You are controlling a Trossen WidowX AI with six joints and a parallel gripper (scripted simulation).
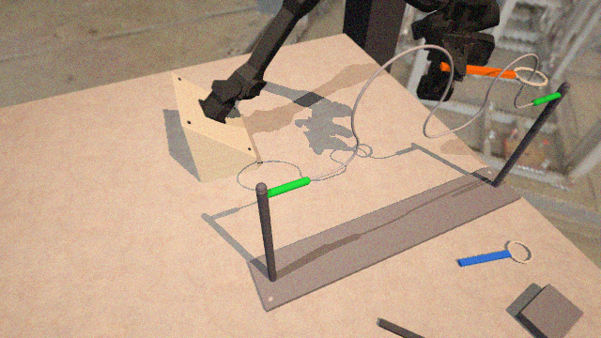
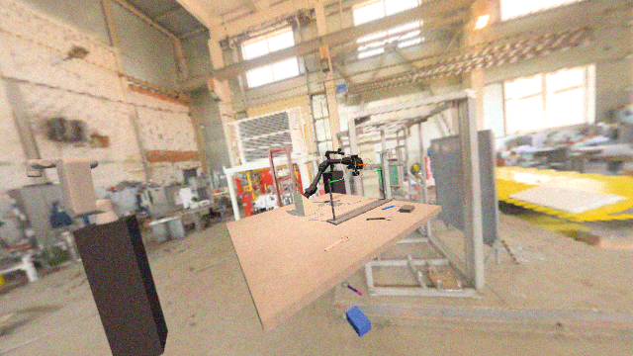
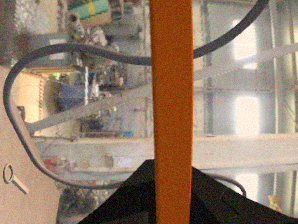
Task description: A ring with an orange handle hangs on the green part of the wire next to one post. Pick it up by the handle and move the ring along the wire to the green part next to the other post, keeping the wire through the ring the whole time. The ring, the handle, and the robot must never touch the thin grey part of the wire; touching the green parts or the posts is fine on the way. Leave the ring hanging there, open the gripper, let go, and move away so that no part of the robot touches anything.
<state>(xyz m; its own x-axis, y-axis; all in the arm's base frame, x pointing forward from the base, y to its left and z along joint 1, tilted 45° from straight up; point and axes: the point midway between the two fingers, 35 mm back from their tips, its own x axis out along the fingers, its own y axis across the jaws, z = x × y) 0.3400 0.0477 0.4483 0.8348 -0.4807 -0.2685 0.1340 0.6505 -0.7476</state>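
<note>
Now: the orange-handled ring 8 cm to the left of my gripper tip, 2 cm ahead of it and 1 cm below it. From my gripper tip the other things lie so: dark-handled ring (37 cm below, 27 cm ahead, 14 cm to the right); blue-handled ring (37 cm below, 19 cm ahead, 12 cm to the left); grey block (36 cm below, 32 cm ahead, 9 cm to the left).
</note>
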